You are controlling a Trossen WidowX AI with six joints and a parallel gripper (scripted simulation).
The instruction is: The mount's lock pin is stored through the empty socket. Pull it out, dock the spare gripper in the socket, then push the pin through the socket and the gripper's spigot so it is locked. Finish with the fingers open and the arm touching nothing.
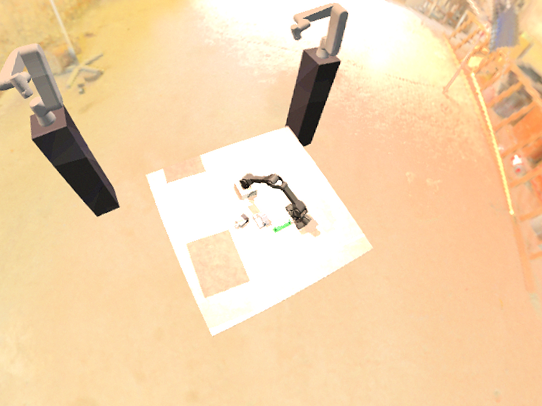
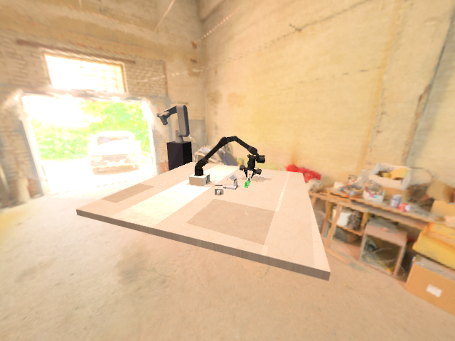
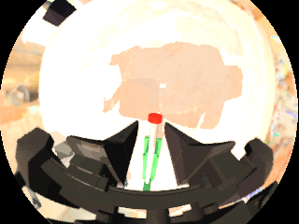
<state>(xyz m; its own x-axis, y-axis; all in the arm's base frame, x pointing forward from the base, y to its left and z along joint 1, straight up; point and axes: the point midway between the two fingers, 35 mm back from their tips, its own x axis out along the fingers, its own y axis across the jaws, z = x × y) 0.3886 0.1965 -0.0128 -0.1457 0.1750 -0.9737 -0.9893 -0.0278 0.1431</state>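
The green strip lies 1 cm ahead of my gripper tip and 10 cm to the right of it. Round my gripper tip: grey mount: 9 cm behind, 21 cm to the right, 3 cm above; spare gripper: 15 cm behind, 35 cm to the right.
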